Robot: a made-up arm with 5 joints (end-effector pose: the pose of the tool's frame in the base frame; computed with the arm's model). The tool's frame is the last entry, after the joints.
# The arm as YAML. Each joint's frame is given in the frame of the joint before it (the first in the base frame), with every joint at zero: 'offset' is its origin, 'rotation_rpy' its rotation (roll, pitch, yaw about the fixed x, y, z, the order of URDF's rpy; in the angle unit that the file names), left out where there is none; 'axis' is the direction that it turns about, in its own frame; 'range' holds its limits. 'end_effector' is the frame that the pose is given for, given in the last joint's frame.
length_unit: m
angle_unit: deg
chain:
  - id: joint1
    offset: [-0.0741, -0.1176, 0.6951]
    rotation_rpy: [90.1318, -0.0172, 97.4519]
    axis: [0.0, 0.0, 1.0]
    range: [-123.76, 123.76]
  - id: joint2
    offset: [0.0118, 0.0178, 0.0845]
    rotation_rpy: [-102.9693, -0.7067, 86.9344]
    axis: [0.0, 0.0, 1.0]
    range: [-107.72, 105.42]
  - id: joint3
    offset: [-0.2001, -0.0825, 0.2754]
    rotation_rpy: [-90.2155, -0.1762, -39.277]
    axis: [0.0, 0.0, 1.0]
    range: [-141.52, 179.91]
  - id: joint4
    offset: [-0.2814, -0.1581, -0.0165]
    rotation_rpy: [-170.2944, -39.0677, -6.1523]
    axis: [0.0, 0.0, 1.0]
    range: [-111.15, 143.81]
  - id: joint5
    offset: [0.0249, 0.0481, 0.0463]
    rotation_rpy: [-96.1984, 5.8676, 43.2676]
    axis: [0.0, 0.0, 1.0]
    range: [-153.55, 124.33]
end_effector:
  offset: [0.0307, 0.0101, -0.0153]
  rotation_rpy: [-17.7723, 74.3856, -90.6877]
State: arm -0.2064 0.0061 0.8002 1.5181 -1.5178
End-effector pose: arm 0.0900 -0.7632 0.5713 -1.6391 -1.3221 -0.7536
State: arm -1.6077 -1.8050 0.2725 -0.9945 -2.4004
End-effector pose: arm -0.4453 -0.0489 1.0601 -1.4758 0.2167 2.1700
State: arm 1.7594 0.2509 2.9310 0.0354 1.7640
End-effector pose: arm 0.2436 -0.1382 0.4868 -0.1419 -0.9356 2.6745
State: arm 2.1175 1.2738 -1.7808 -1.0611 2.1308
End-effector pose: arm 0.2801 -0.0164 0.6566 0.8778 -0.8812 -2.1339
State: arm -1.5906 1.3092 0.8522 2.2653 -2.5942
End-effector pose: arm 0.1884 0.0106 1.3048 -0.4202 -2.1798 1.1991
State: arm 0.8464 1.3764 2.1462 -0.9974 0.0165
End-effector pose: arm 0.0423 -0.5217 0.6019 -0.6002 0.8462 0.2936
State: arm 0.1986 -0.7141 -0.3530 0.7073 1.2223
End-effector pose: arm -0.4158 -0.3920 0.3934 1.5992 -1.0416 -0.0741
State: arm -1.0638 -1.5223 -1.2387 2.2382 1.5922
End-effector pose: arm -0.4209 -0.1049 0.6540 -0.3016 -2.9116 -0.5347
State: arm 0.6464 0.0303 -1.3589 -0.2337 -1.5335
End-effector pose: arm -0.0536 0.0104 0.3112 -1.8495 0.2502 -1.1915
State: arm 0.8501 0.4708 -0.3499 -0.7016 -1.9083
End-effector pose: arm 0.0766 -0.1042 0.1709 -2.1108 -1.3001 -1.1426
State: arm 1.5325 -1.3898 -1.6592 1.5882 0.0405
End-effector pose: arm -0.3600 -0.0570 0.8280 1.1631 -1.9554 -2.0453
